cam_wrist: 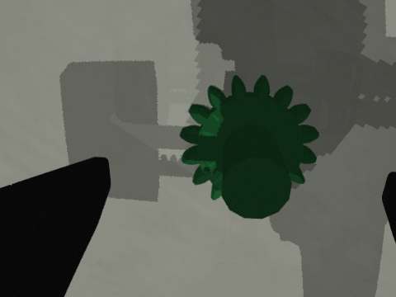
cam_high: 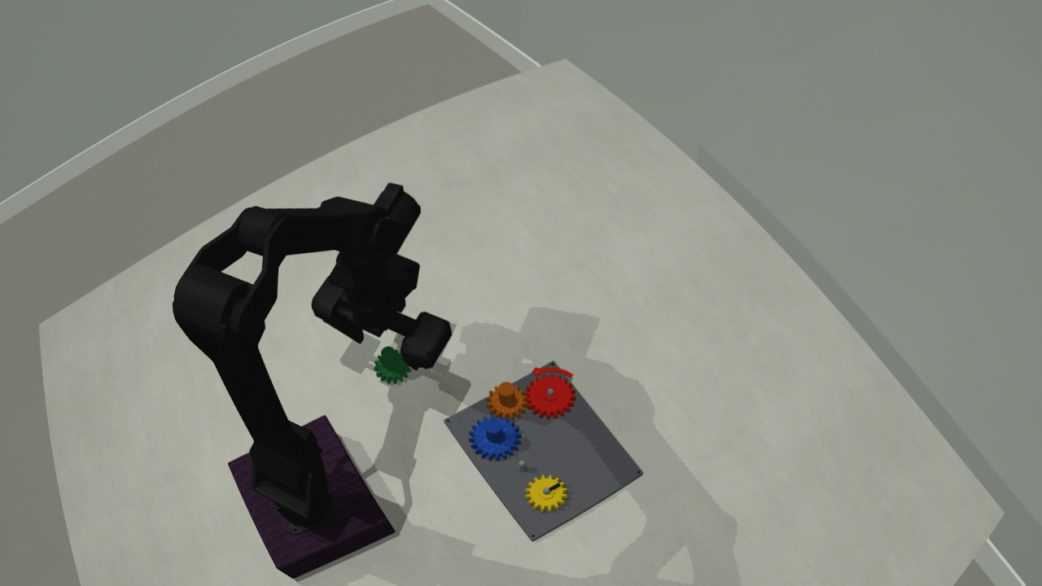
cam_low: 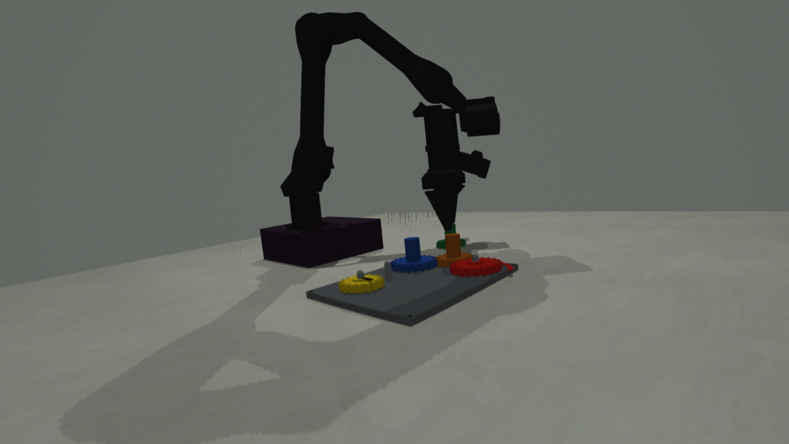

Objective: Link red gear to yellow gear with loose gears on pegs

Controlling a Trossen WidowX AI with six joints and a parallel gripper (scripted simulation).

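Now: gripper tip 26 cm to the left of the yellow gear, 10 cm short of it and 2 cm above it. Round my gripper tip: orange gear: 12 cm to the right, 12 cm ahead, 1 cm below; blue gear: 16 cm to the right, 8 cm ahead, 1 cm below; green gear: 2 cm below.
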